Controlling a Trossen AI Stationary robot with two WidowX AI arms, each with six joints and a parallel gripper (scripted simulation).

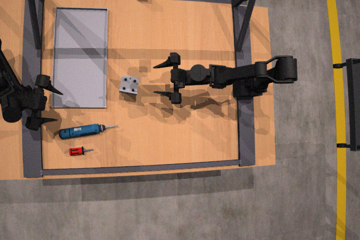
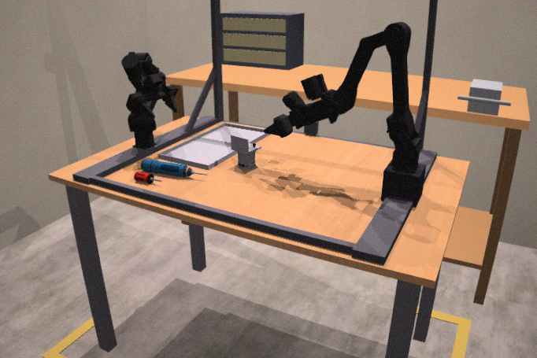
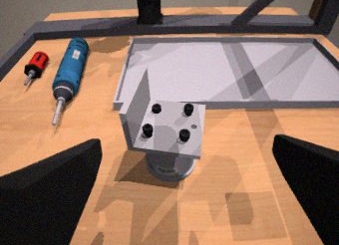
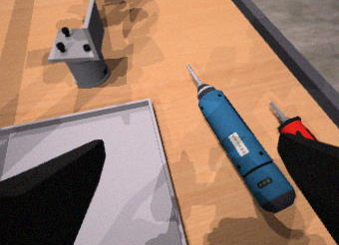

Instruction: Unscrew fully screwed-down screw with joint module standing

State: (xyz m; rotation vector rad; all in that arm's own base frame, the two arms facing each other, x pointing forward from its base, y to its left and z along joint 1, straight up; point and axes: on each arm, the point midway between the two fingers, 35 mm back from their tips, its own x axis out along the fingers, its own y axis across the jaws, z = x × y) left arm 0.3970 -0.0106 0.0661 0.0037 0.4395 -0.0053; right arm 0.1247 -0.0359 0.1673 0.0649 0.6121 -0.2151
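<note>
The grey cylinder is 120 mm to the right of my left hand and 130 mm below it. From my left hand the other things lie so: l-shaped bracket (120 mm to the right, 80 mm below); then bit (160 mm ahead, 190 mm to the right, 140 mm below); then shallow grey tray (130 mm behind, 310 mm to the right, 150 mm below).
</note>
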